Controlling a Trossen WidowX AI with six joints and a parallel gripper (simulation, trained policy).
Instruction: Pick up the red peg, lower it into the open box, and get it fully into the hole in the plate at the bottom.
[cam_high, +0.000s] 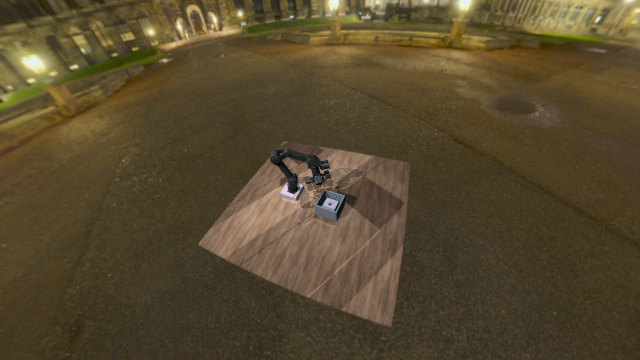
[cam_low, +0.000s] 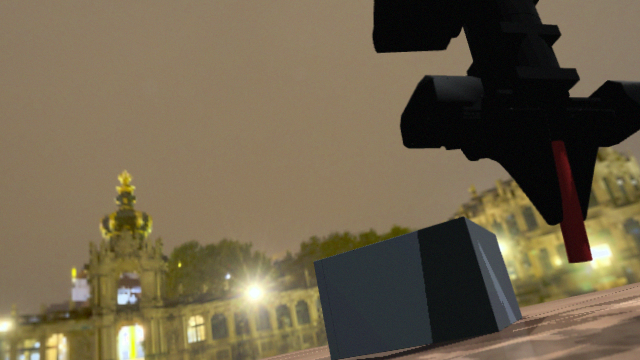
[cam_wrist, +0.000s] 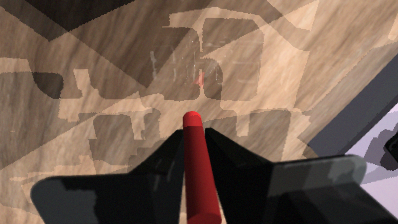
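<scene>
Right now my gripper tip is 160 mm short of the plate, 140 mm to the left of it and 20 mm above it. Also, from my gripper tip: red peg (10 mm above); then grey box (160 mm ahead, 140 mm to the right, 30 mm below).
</scene>
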